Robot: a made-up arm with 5 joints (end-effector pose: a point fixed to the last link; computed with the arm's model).
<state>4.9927 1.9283 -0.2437 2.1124 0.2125</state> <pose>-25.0 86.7 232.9 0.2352 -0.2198 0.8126 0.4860</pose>
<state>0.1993 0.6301 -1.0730 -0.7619 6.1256</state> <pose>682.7 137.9 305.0 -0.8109 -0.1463 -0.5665 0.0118</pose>
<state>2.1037 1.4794 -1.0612 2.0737 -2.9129</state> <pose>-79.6 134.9 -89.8 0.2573 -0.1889 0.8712 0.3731</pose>
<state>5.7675 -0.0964 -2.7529 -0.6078 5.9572</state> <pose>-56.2 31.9 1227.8 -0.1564 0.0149 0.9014 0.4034</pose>
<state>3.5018 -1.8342 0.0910 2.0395 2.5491</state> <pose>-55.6 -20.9 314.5 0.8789 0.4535 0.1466 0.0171</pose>
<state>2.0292 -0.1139 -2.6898 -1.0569 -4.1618</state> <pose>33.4 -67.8 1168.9 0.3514 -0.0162 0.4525 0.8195</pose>
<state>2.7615 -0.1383 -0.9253 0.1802 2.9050</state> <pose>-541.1 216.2 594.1 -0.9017 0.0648 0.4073 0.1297</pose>
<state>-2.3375 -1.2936 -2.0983 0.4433 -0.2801</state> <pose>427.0 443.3 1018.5 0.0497 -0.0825 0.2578 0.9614</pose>
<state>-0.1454 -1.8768 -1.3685 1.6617 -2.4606</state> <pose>-400.3 58.6 780.3 0.2821 0.6434 0.1883 0.6863</pose>
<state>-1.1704 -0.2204 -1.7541 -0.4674 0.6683</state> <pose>131.3 -310.2 1122.4 0.2078 -0.2726 0.9100 0.2334</pose>
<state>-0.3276 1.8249 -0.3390 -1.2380 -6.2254</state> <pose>10.5 -3.6 -111.2 -0.9740 0.1900 0.1225 0.0166</pose>
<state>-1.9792 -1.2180 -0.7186 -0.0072 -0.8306</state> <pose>-38.5 -89.1 897.0 0.4733 -0.3062 0.1364 0.8146</pose>
